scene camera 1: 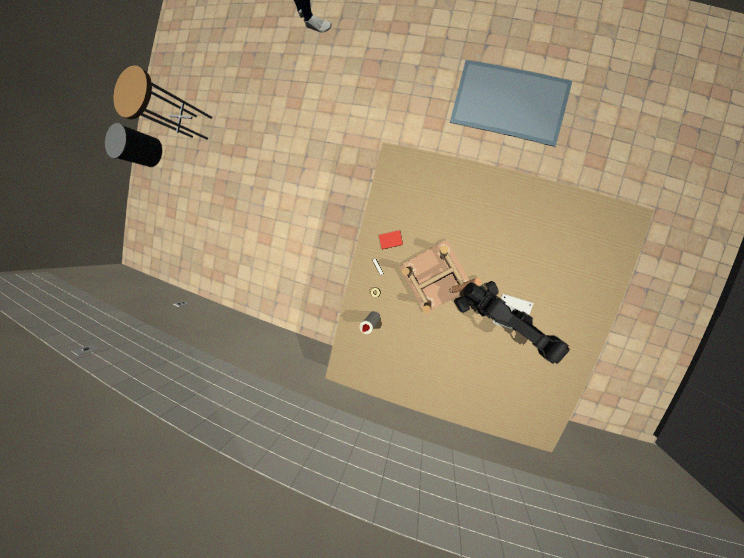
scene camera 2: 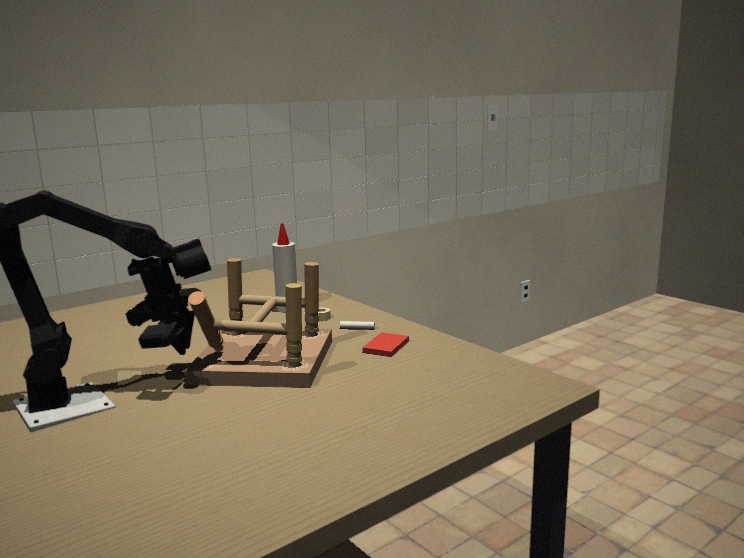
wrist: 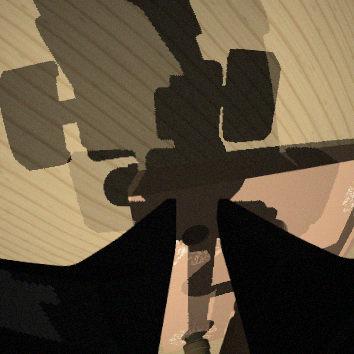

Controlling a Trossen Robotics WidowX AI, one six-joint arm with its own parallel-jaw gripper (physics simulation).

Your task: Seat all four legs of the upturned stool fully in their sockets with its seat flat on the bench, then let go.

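Frame: origin at the arm's base, x up, y back, z right, level; centimetres.
Seen in the pictures: gripper, between the fingertips: [scene camera 2: 185, 351] [wrist: 196, 207]; arm's base, origin of its link: [scene camera 2: 47, 403].
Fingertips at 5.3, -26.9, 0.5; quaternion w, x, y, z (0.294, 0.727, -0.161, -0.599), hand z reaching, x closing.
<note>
Pixels of each thing's top centre, then the offset from my fingertips to it, as dx, dy, dz. "pt": a spot on its surface instead. Level surfaces: height alone.
- bench, height of its surface: dx -6.1
- dark round socket hole, a spot on its surface: [wrist: 195, 234] pt -3.9, -5.3, +2.2
- red block, centre of its top: [scene camera 2: 386, 341] [scene camera 1: 390, 239] -4.8, -44.2, +6.3
- white stick, centre of its top: [scene camera 2: 357, 321] [scene camera 1: 377, 267] -4.3, -44.3, -8.5
- yellow ring, centre of its top: [scene camera 2: 321, 310] [scene camera 1: 375, 292] -3.9, -39.9, -20.6
- grey cylinder, centre of its top: [scene camera 2: 282, 223] [scene camera 1: 363, 331] +17.9, -35.1, -33.0
- red cone, a spot on its surface: [scene camera 2: 282, 234] [scene camera 1: 366, 328] pt +15.1, -34.6, -32.1
The upturned stool's pinkish seat [scene camera 1: 423, 261] [scene camera 2: 258, 377] [wrist: 305, 200] lies flat on the bench [scene camera 1: 540, 216] [scene camera 2: 372, 438] [wrist: 30, 210]. Three legs stand upright: the far-left one [scene camera 2: 234, 285], the far-right one [scene camera 2: 311, 288] and the near-right one [scene camera 2: 293, 312]. The near-left leg [scene camera 2: 204, 315] leans left, toward my gripper [scene camera 1: 467, 293] [scene camera 2: 180, 348] [wrist: 197, 202]. In the wrist view a dark round socket hole [wrist: 195, 234] shows in the seat, in shadow. My fingers are nearly together, with a narrow gap and nothing between them, beside the leaning leg. Its lower end is hard to see.
Rails [scene camera 1: 433, 277] [scene camera 2: 252, 326] join the legs. A red block [scene camera 1: 390, 239] [scene camera 2: 385, 344], a white stick [scene camera 1: 378, 266] [scene camera 2: 356, 325], a yellow ring [scene camera 1: 370, 293] and a grey cylinder [scene camera 2: 284, 270] with a red cone [scene camera 1: 365, 327] [scene camera 2: 282, 234] stand or lie beyond the stool.
</note>
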